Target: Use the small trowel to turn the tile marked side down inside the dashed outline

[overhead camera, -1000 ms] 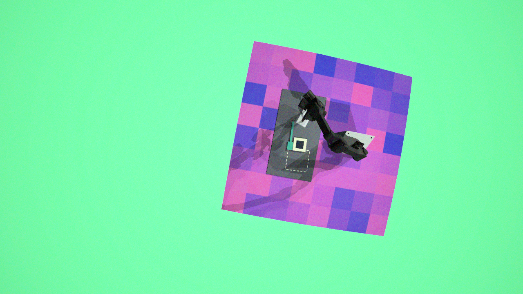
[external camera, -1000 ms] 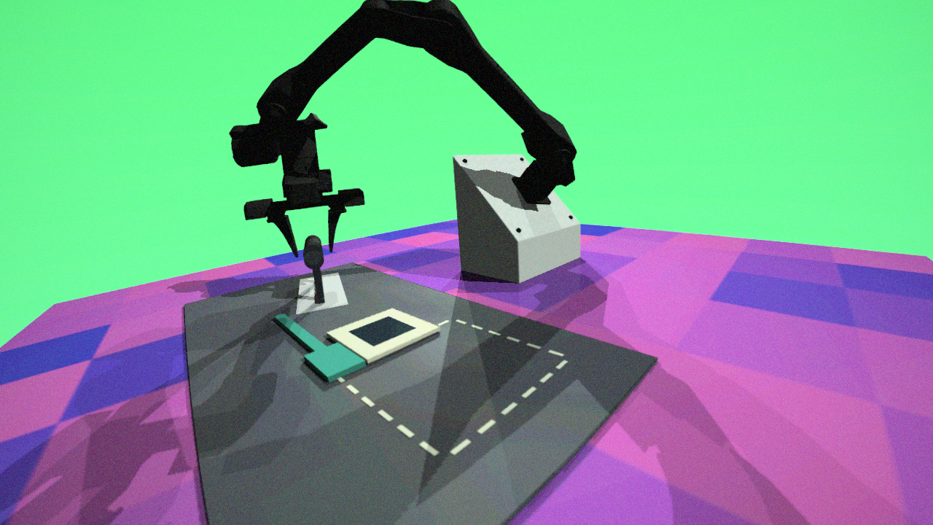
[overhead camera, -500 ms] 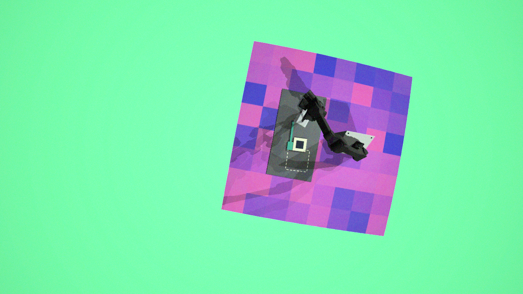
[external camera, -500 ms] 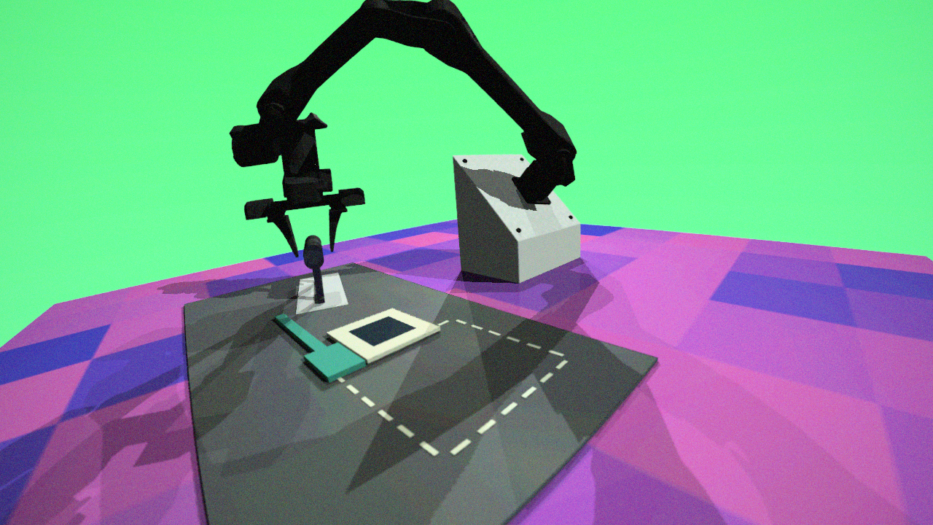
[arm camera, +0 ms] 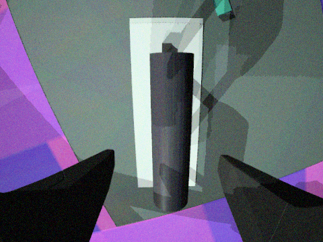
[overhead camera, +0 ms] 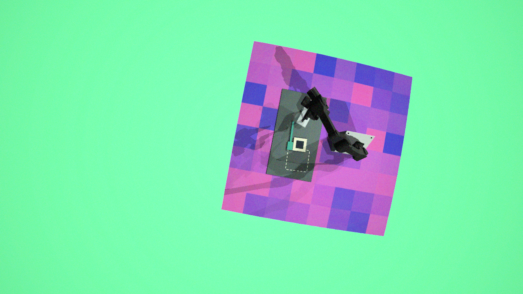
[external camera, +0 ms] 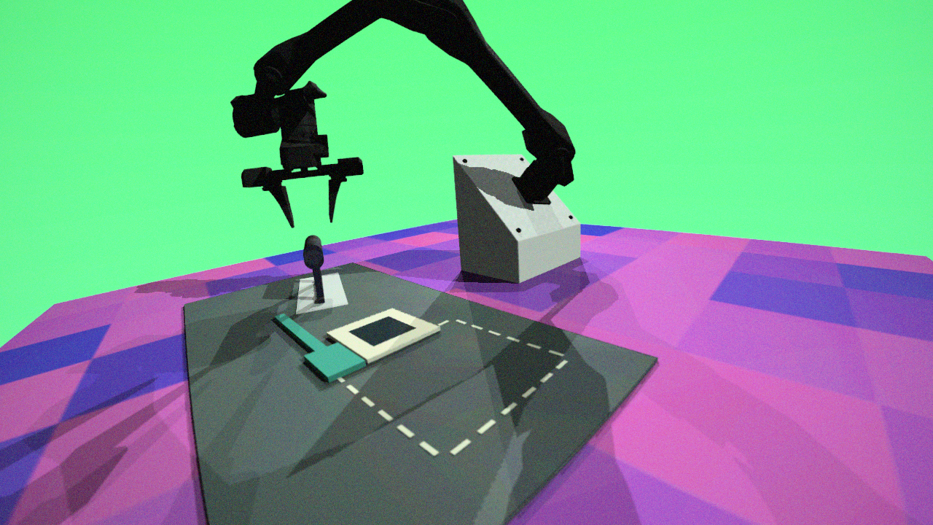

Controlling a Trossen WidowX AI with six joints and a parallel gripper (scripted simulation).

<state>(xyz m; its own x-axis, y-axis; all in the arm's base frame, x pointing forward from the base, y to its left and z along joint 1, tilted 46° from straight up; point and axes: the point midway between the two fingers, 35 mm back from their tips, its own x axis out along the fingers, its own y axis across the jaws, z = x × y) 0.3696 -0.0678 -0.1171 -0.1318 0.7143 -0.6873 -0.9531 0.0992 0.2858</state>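
The small trowel is 8 cm below my gripper tip, 2 cm to the left of it and 1 cm ahead of it. From my gripper tip the other things lie so: cream tile 24 cm to the left, 11 cm below, 1 cm behind; dark mat 18 cm to the left, 13 cm below, 3 cm ahead; teal l-shaped strip 22 cm to the left, 11 cm below, 6 cm ahead.
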